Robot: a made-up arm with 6 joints.
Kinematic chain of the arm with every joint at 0, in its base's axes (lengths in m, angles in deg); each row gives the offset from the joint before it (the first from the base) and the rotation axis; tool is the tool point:
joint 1: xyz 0 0 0.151 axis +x
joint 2: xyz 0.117 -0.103 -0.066 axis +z
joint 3: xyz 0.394 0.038 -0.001 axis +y
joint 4: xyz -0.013 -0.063 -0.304 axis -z
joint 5: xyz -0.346 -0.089 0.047 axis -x
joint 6: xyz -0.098 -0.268 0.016 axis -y
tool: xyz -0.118 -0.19 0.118
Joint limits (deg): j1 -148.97..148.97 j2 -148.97..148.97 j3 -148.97..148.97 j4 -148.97..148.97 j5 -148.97..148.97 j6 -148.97..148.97
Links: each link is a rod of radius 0.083 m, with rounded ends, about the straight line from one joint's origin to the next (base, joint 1, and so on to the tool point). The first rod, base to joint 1, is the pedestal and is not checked.
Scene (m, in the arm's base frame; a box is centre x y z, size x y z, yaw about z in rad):
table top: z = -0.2
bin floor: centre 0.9 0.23 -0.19 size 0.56 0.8 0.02 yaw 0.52
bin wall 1: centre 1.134 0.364 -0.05 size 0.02 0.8 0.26 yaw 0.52
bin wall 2: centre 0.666 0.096 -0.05 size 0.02 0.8 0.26 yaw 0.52
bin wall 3: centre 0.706 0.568 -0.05 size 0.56 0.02 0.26 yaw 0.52
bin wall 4: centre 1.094 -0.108 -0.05 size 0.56 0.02 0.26 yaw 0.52
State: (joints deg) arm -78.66 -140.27 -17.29 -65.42 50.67 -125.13
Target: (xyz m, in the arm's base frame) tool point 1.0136 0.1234 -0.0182
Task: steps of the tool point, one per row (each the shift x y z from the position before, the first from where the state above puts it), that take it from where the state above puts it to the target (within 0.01 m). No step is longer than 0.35 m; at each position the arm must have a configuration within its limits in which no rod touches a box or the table.
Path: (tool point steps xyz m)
1: 0.0022 -0.0303 0.2365
2: 0.0935 -0.0194 0.2344
3: 0.1807 -0.0043 0.1962
4: 0.2492 0.0109 0.1250
5: 0.2873 0.0230 0.0299
6: 0.2877 0.0291 -0.0753
7: 0.2492 0.0275 -0.1758
8: 0.1763 0.0182 -0.2564
9: 0.0791 0.0028 -0.3052
10: -0.0288 -0.0164 -0.3157

